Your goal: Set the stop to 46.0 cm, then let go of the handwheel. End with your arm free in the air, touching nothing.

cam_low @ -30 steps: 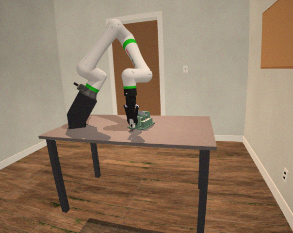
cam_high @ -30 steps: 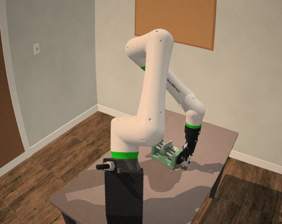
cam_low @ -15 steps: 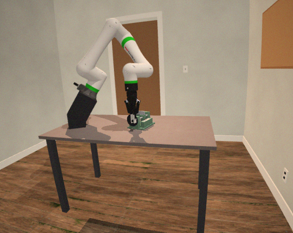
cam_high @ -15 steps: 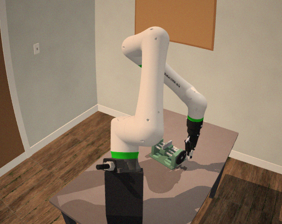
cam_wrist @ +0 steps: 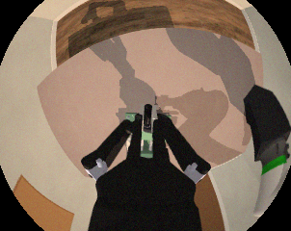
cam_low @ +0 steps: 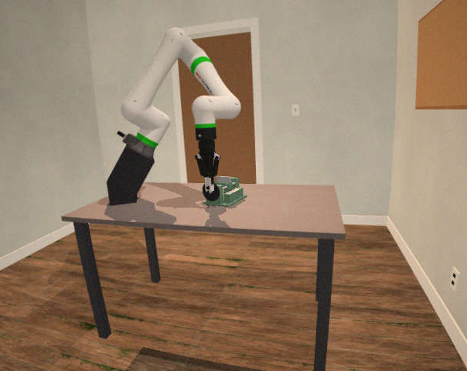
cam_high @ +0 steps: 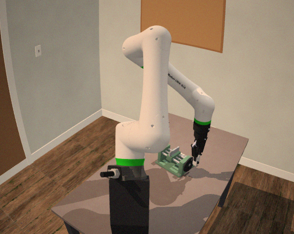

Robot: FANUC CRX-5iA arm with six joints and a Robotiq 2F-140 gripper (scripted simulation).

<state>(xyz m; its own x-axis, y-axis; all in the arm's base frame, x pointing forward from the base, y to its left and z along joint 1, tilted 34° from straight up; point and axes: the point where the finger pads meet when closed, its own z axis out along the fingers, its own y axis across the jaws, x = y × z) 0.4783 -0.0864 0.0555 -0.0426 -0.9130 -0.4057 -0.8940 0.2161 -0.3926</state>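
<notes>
The black handwheel is 2 cm to the left of my hand and 2 cm below it. Also, from my hand: green stop fixture 16 cm to the left, 3 cm below.
</notes>
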